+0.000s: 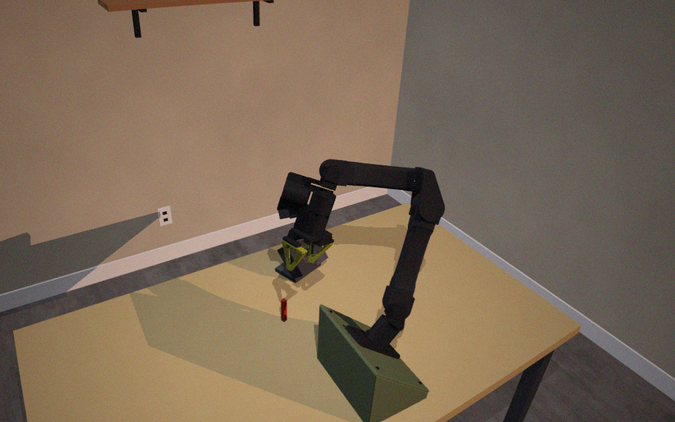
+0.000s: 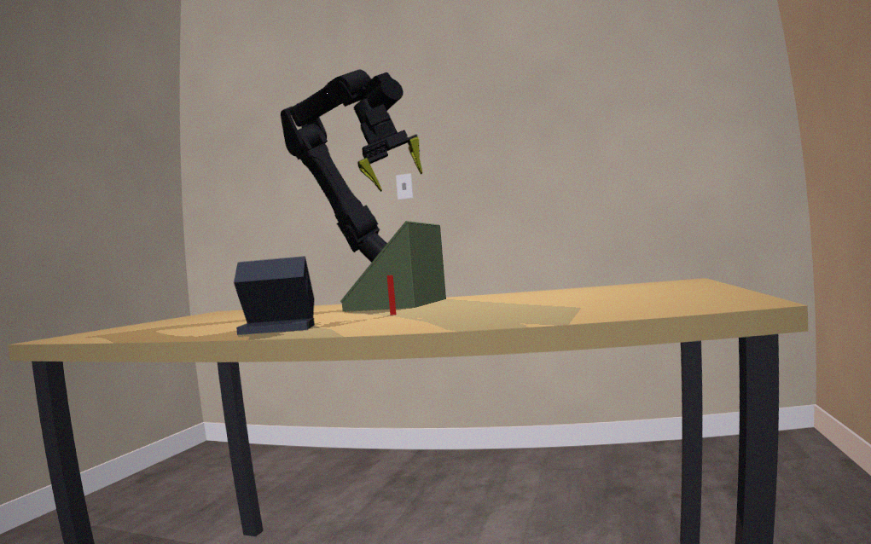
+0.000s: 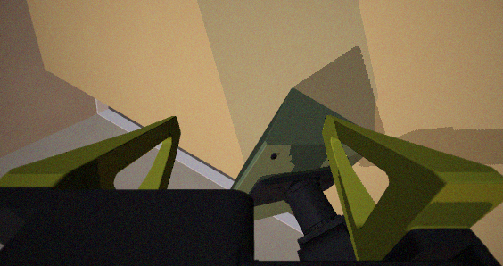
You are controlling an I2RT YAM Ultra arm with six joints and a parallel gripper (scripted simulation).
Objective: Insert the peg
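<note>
My gripper is now 25 cm above the red peg and 10 cm short of it.
</note>
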